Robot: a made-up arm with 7 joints.
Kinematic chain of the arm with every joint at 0, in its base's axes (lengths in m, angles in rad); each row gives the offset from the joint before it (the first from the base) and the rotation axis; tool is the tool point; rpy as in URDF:
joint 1: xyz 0 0 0.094 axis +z
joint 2: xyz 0 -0.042 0.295 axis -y
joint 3: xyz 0 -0.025 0.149 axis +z
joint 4: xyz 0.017 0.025 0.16 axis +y
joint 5: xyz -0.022 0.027 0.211 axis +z
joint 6: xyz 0 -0.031 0.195 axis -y
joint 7: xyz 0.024 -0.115 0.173 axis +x
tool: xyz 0 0 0 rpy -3.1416 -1.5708 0
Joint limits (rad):
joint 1: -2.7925..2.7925
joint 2: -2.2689..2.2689
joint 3: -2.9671..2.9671
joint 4: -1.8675..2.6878
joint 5: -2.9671..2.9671
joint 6: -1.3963..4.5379
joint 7: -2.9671..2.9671
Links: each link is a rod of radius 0.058 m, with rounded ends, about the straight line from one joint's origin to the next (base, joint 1, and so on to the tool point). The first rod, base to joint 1, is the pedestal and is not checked.
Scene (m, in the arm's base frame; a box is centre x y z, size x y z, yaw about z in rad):
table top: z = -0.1
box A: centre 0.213 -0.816 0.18 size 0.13 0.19 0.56 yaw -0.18
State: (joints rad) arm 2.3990 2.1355 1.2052 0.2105 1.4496 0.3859 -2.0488
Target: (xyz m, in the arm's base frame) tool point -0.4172 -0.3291 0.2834
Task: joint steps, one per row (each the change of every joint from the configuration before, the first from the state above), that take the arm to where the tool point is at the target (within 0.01 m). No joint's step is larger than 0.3 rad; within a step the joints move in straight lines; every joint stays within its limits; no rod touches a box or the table.
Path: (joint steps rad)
1: 0.0787 -0.2001 0.0290 0.0800 -0.1161 0.2897 0.1977
2: 0.0787 -0.2001 0.0290 0.0801 -0.1161 0.2897 0.1978
3: 0.0787 -0.2001 0.0290 0.0800 -0.1162 0.2897 0.1977
4: 0.0787 -0.2001 0.0289 0.0800 -0.1161 0.2897 0.1978
5: 0.0787 -0.2001 0.0290 0.0800 -0.1161 0.2897 0.1977
6: -0.1601 0.2217 0.0454 0.1969 0.1538 -0.2644 -0.1977
7: -0.1602 0.2217 0.0454 0.1969 0.1538 -0.2643 -0.1978
8: -0.1601 0.2217 0.0454 0.1968 0.1538 -0.2643 -0.1977
9: -0.1601 0.2217 0.0455 0.1969 0.1538 -0.2644 -0.1978
10: -0.1601 0.2217 0.0454 0.1968 0.1538 -0.2643 -0.1977

